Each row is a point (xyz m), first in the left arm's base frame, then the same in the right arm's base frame.
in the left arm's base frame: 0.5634 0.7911 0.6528
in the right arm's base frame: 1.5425 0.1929 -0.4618
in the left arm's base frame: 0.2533 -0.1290 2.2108
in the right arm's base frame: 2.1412 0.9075 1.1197
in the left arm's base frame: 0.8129 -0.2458 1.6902
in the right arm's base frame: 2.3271 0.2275 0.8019
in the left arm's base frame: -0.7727 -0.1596 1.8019
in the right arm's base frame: 1.0586 1.0654 1.2743
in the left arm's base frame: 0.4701 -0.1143 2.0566
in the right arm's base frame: 2.2386 0.7106 0.9688
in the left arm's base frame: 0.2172 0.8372 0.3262
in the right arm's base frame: 1.0738 0.1458 -0.5438
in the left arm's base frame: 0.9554 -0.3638 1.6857
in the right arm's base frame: 2.4451 0.0947 0.8536
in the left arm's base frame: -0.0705 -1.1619 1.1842
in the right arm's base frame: 1.3189 -0.2399 1.6025
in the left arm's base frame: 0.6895 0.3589 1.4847
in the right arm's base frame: 2.1061 0.4764 0.2430
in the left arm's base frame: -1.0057 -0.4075 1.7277
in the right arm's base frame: 0.8251 0.9800 1.5181
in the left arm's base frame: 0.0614 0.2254 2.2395
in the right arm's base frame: 1.9929 1.2112 0.8983
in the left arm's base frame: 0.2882 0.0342 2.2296
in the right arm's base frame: 2.1792 0.9959 0.9821
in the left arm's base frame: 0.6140 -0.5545 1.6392
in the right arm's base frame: 2.1353 0.1091 1.0963
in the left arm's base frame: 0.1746 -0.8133 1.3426
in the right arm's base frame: 1.6076 -0.0450 1.3103
